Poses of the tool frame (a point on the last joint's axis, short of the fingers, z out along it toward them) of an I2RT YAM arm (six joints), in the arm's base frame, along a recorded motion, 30 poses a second.
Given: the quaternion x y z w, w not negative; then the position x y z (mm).
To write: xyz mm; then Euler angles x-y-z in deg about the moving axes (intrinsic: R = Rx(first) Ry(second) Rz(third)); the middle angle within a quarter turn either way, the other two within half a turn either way. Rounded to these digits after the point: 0 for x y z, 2 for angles.
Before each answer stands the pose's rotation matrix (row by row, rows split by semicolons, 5 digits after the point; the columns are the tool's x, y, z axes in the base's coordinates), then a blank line. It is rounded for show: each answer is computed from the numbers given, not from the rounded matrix.
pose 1, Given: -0.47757 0.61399 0.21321 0.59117 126 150 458
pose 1, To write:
0.15511 -0.83854 0.52230; -0.33436 0.45294 0.82647; -0.92959 -0.30283 -0.21012

126 150 458 -104.26 31.49 79.52
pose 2, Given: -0.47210 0.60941 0.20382 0.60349 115 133 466
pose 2, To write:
0.17416 -0.82141 0.54310; -0.32940 0.47116 0.81823; -0.92799 -0.32139 -0.18852

115 133 466 -102.97 32.89 78.03
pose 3, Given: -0.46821 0.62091 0.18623 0.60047 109 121 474
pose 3, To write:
0.15957 -0.80509 0.57129; -0.35778 0.49219 0.79356; -0.92007 -0.33103 -0.20950

109 121 474 -104.79 34.84 78.79
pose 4, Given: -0.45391 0.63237 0.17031 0.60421 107 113 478
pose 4, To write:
0.14221 -0.77988 0.60956; -0.36827 0.52992 0.76391; -0.91878 -0.33312 -0.21185

107 113 478 -105.50 37.56 79.67
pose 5, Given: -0.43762 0.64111 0.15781 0.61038 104 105 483
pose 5, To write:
0.12815 -0.75377 0.64452; -0.36848 0.56717 0.73658; -0.92076 -0.33188 -0.20507

104 105 483 -105.56 40.13 80.35
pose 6, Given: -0.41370 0.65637 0.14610 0.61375 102 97 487
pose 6, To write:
0.09567 -0.72242 0.68481; -0.36374 0.61502 0.69961; -0.92657 -0.31602 -0.20393

102 97 487 -106.25 43.22 82.46
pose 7, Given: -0.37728 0.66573 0.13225 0.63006 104 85 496
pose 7, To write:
0.07863 -0.66898 0.73911; -0.33568 0.68034 0.65150; -0.93869 -0.29933 -0.17107

104 85 496 -104.71 47.66 83.30
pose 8, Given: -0.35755 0.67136 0.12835 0.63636 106 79 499
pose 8, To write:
0.06560 -0.64345 0.76267; -0.31674 0.71137 0.62740; -0.94624 -0.28272 -0.15714

106 79 499 -104.06 49.70 84.18
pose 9, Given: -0.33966 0.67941 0.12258 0.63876 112 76 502
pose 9, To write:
0.04676 -0.61813 0.78468; -0.30494 0.73921 0.60048; -0.95122 -0.26736 -0.15393

112 76 502 -104.38 51.69 85.67
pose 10, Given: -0.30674 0.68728 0.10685 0.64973 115 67 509
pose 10, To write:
0.03247 -0.56047 0.82753; -0.28278 0.78899 0.54546; -0.95863 -0.25172 -0.13288

115 67 509 -103.69 55.85 86.68
